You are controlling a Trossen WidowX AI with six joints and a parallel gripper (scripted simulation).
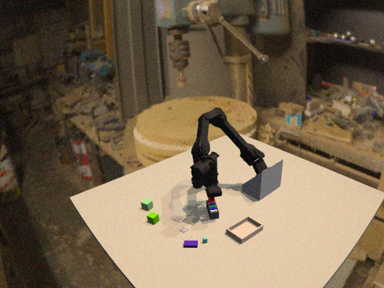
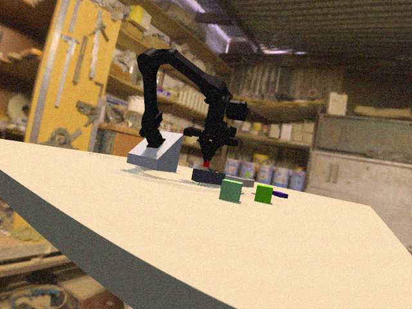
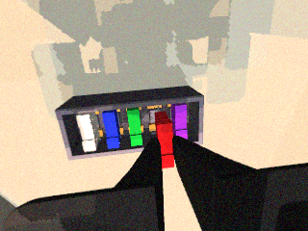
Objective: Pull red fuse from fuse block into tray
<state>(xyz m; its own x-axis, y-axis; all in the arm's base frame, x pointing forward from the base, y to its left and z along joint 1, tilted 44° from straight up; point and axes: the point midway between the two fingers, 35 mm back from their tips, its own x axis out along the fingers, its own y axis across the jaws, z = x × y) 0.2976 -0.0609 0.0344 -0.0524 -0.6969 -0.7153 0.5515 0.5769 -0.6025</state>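
Now: the tan tray 23 cm to the left of my gripper tip, 7 cm below it and 2 cm ahead of it. The rest, counted from my gripper tip: red fuse 1 cm below.
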